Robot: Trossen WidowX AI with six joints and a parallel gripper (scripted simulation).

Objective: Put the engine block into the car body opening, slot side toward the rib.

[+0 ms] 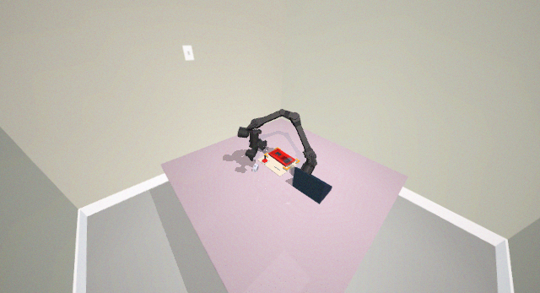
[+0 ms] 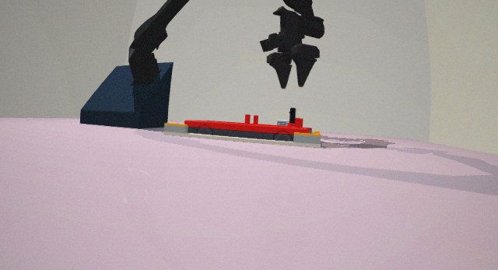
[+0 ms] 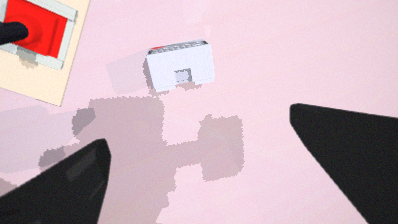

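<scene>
Now: gripper tip 9 cm above the engine block. Round my gripper tip: beige plate 5 cm behind, 21 cm to the right, 11 cm below; then black peg 1 cm ahead, 12 cm to the right, 8 cm below.
</scene>
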